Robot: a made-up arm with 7 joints.
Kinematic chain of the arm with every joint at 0, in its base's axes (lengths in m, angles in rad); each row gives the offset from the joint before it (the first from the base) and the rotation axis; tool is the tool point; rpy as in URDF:
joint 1: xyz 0 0 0.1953 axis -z
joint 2: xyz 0 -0.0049 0.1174 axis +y
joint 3: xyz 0 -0.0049 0.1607 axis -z
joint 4: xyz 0 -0.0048 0.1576 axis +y
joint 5: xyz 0 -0.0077 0.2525 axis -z
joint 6: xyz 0 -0.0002 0.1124 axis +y
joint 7: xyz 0 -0.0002 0.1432 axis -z
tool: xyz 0 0 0 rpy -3.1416 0 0
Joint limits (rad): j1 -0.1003..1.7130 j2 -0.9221..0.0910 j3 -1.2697..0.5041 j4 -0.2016..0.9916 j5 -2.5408..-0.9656 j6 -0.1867..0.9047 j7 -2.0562..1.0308
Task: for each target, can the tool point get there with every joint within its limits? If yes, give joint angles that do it. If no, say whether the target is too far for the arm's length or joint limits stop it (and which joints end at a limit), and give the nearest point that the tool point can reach.
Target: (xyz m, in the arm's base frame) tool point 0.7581 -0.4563 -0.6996
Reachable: no: too far | nearest point 0.4007 -0.2412 0.7848 | short by 1.542 m
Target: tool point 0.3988 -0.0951 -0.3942
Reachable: no: joint limits stop it (at a limit: joint 1, joint 2, joint 3, joint 4, joint 5, joint 6) | nearest point 0.4597 0.3183 0.6596 | short by 1.134 m
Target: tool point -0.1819 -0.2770 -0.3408
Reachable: no: joint limits stop it (at a limit: joint 1, joint 2, joint 4, joint 5, joint 6) | nearest point -0.6881 -0.1469 0.6217 | short by 1.095 m
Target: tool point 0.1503 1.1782 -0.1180
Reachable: no: too far | nearest point 0.0890 0.7013 0.6118 | short by 0.874 m
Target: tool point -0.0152 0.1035 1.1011
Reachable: yes | joints 0.9362 -0.1812 0.3157 -0.0226 -1.1224 0.7154 0.3573
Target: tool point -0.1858 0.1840 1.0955
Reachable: yes | joints 0.7877 -0.3862 -0.6032 0.1040 -1.1188 -0.0832 -0.8535
